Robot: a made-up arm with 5 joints. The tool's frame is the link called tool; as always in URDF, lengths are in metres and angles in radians.
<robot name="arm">
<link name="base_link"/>
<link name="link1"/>
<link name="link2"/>
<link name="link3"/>
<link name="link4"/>
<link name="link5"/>
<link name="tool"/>
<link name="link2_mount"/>
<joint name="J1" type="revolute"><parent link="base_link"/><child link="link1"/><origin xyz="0.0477 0.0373 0.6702" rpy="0 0 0"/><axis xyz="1 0 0"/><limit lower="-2.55" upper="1.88"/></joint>
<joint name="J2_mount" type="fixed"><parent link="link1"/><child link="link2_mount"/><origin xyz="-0.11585 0.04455 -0.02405" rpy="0 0 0"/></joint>
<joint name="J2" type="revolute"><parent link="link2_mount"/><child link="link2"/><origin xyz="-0.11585 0.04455 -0.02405" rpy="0 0 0"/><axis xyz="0 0 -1"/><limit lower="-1.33" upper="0.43"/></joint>
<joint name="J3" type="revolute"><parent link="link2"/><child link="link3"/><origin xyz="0.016 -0.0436 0.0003" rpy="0 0 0"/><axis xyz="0.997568 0.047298 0.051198"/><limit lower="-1.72" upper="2.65"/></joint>
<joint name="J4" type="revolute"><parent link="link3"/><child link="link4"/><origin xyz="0.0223 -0.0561 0.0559" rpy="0 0 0"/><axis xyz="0.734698 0.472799 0.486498"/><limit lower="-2.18" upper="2.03"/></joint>
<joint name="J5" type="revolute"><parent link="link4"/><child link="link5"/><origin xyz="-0.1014 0.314 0.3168" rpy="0 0 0"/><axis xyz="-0.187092 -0.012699 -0.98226"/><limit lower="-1.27" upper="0.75"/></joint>
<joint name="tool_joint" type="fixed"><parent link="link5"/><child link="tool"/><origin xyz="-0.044 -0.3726 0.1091" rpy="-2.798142 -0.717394 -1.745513"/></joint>
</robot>
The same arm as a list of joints. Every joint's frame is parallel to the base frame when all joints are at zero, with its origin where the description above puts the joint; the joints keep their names.
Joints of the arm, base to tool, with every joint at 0 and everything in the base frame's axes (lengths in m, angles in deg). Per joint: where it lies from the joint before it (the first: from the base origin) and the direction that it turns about. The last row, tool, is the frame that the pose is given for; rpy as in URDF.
J1: axis 1 0 0 origin 0.0477 0.0373 0.6702
J2: axis 0 0 -1 origin -0.2317 0.0891 -0.0481
J3: axis 0.997568 0.047298 0.051198 origin 0.016 -0.0436 0.0003
J4: axis 0.734698 0.472799 0.486498 origin 0.0223 -0.0561 0.0559
J5: axis -0.187092 -0.012699 -0.98226 origin -0.1014 0.314 0.3168
tool: origin -0.044 -0.3726 0.1091 rpy -160.32 -41.1 -100.01
Joint limits (deg, base to tool): -146.1..107.72 -76.2..24.64 -98.55..151.83 -124.9..116.31 -72.77..42.97

